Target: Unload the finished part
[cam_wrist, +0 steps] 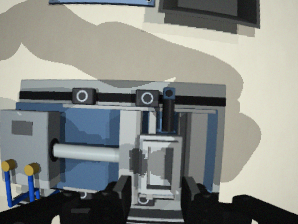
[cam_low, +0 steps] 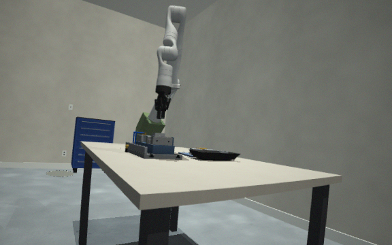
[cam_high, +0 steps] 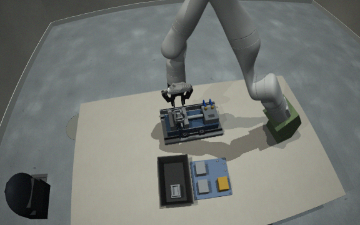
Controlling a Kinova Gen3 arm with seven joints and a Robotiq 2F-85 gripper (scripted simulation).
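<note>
Right now the blue vise is 60 mm behind my hand, 20 mm to the right of it and 160 mm below it. Also, from my hand: yellow block (230 mm behind, 300 mm to the left, 180 mm below); blue plate (170 mm behind, 270 mm to the left, 200 mm below).
</note>
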